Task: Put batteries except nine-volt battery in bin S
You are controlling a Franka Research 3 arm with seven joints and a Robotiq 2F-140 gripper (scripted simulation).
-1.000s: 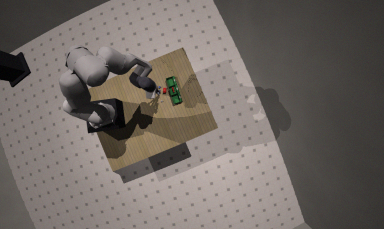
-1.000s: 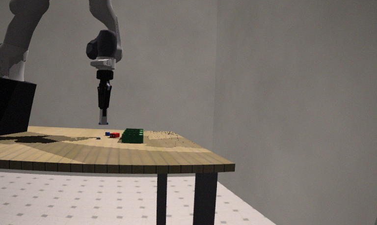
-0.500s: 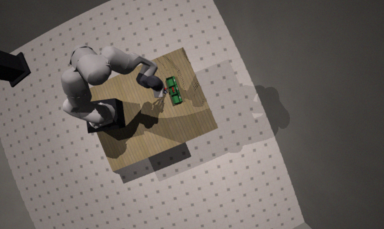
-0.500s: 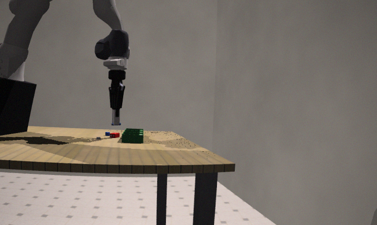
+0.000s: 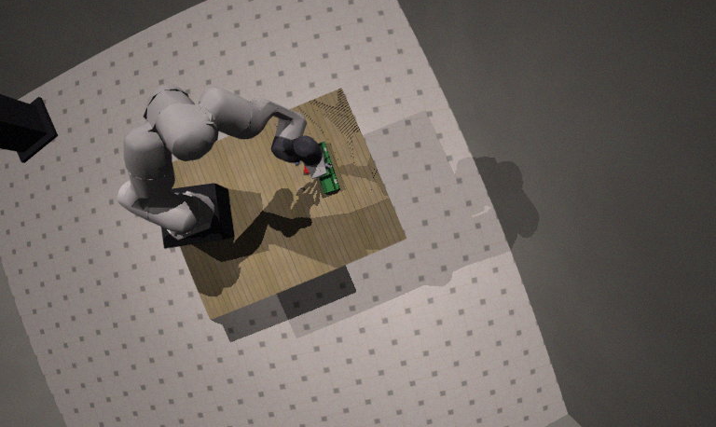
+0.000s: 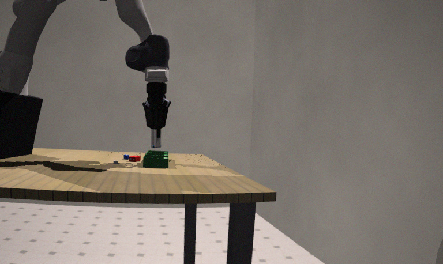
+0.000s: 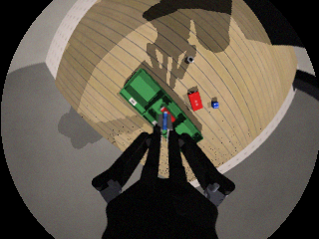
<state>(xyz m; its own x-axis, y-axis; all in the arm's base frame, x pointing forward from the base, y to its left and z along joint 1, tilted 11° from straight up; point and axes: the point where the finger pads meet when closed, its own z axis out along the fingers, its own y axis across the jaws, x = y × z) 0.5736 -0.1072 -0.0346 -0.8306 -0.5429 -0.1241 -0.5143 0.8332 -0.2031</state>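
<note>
The green bin row is 1 cm ahead of my hand and 8 cm below it. From my hand the other things lie so: grey button cell (15 cm behind, 3 cm to the right, 9 cm below); then red block-shaped battery (7 cm behind, 4 cm to the left, 8 cm below); then blue battery (3 cm below).
</note>
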